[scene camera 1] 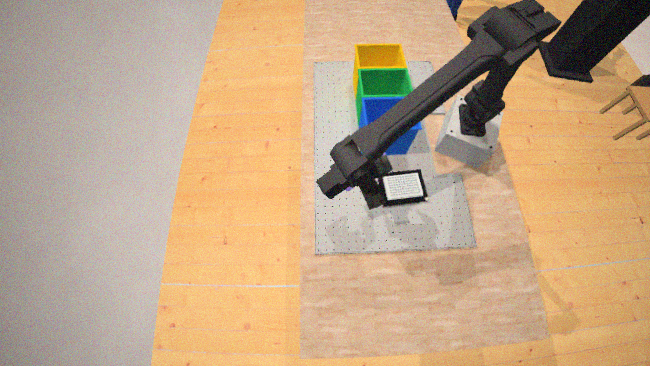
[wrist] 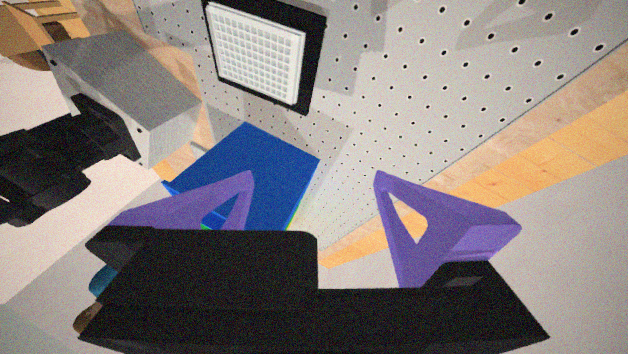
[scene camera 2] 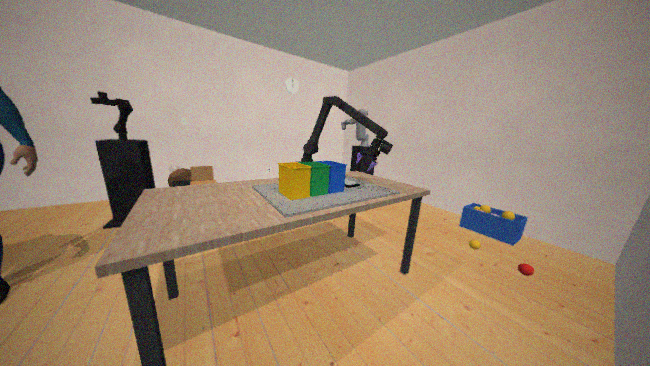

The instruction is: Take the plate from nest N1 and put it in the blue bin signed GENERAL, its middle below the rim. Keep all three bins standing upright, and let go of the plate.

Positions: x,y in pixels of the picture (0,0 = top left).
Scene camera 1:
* blue bin: 372,108
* yellow bin: 367,56
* green bin: 390,82
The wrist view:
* my gripper: 313,177
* blue bin: 282,172
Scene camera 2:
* yellow bin: 294,178
